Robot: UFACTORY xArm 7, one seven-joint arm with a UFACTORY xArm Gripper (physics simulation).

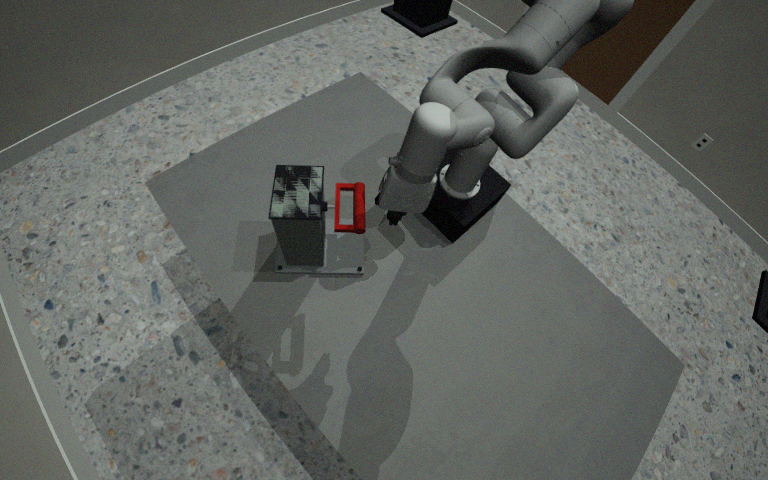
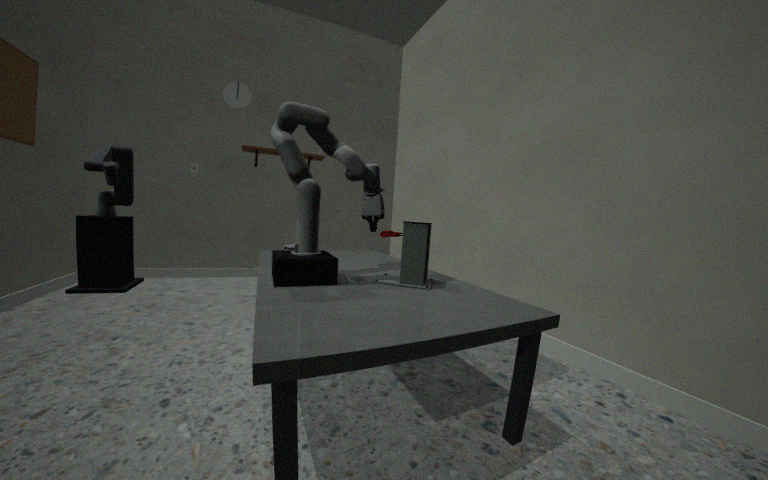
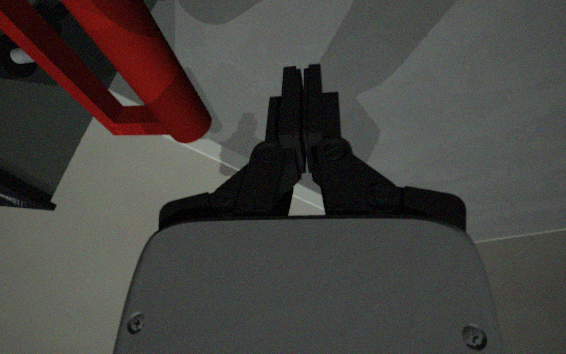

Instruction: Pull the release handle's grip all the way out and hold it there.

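The red release handle's grip is a thick bar on a rectangular red frame. A short length of pale rod joins the frame to the grey box-shaped housing. The grip stands level, a little way out from the housing. My gripper is shut and empty, its fingertips pressed together. It is apart from the grip, on the side away from the housing and towards the arm's base.
The housing stands on a flat base plate with bolts, on the grey table. The arm's black base block is beside the gripper. A second arm stands on a black pedestal off the table.
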